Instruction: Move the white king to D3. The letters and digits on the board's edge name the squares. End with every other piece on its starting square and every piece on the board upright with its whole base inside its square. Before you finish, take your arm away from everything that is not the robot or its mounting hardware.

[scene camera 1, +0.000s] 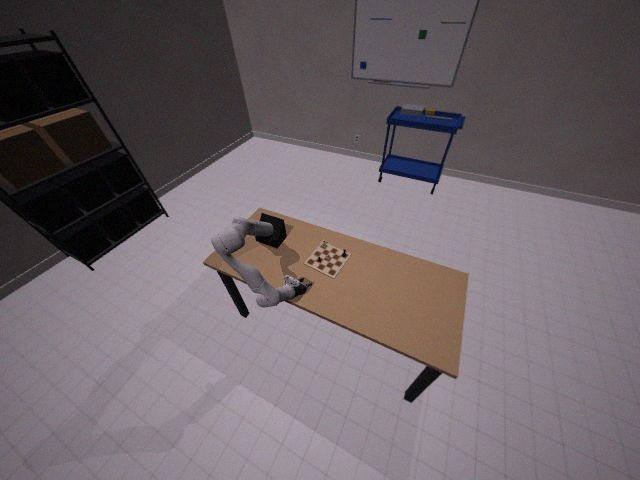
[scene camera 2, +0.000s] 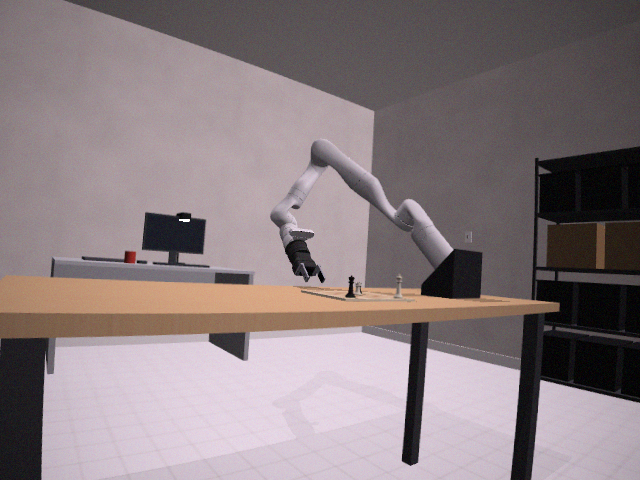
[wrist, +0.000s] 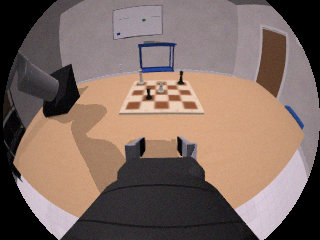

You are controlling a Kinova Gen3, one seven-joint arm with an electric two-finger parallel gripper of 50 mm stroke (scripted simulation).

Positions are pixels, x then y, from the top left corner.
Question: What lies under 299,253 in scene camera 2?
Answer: My gripper.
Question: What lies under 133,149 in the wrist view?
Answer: My gripper.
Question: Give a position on a chessboard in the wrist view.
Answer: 177,99
